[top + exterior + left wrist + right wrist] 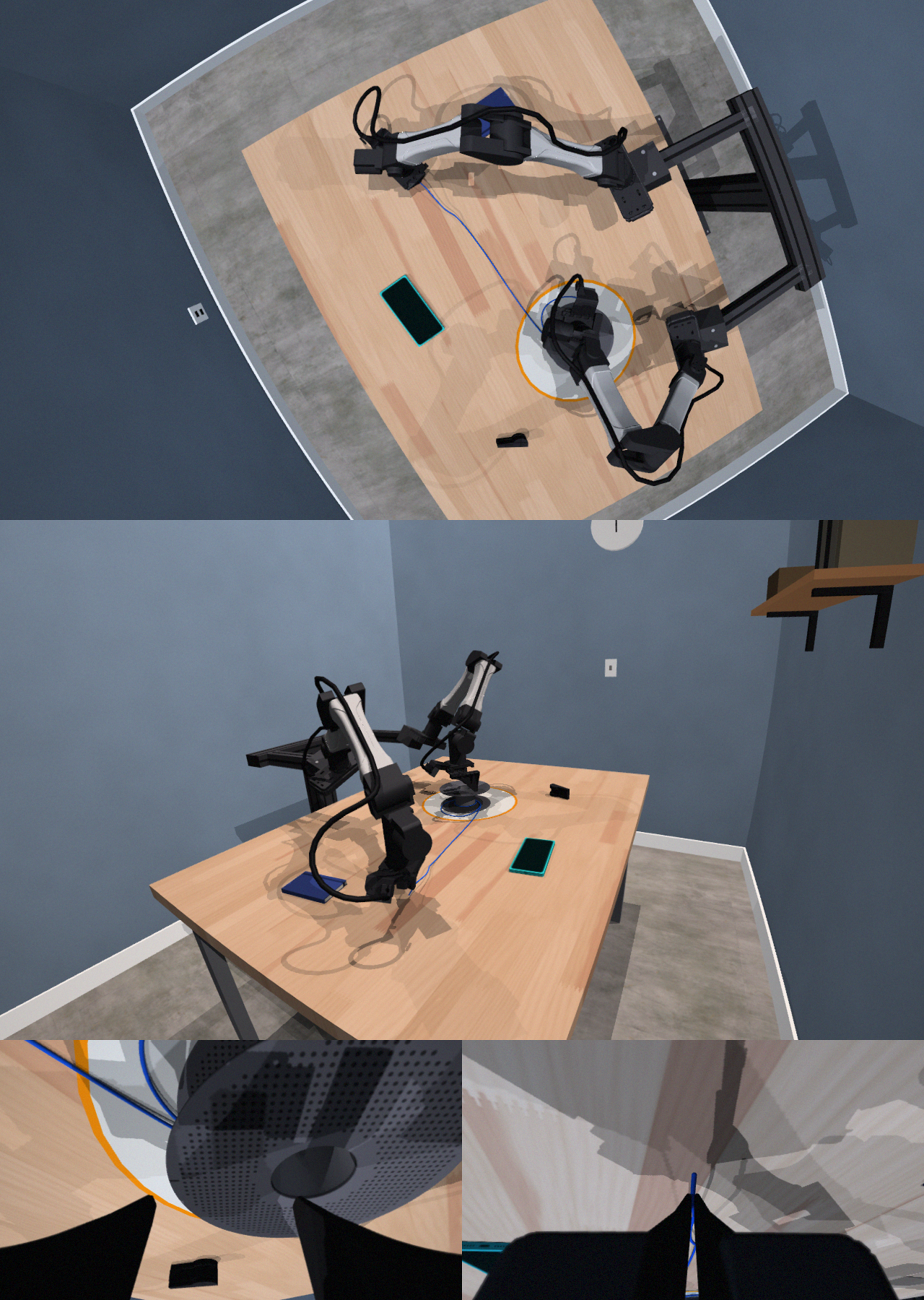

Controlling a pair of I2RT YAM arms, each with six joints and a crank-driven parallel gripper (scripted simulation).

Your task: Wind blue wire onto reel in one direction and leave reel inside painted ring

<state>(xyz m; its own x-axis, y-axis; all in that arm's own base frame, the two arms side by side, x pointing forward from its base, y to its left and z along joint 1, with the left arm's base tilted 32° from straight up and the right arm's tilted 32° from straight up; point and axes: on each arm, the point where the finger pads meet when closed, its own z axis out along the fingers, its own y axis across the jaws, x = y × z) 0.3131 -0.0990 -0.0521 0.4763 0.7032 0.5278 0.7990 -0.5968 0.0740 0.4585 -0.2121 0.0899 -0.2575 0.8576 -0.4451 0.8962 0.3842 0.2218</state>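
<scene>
Now: the dark grey reel 5 cm below my left hand, 5 cm behind it and 4 cm to the left of it. Round my left hand: orange painted ring (9 cm below, 6 cm to the left, 4 cm behind); black clip-like object (25 cm ahead, 24 cm to the left, 7 cm below).
</scene>
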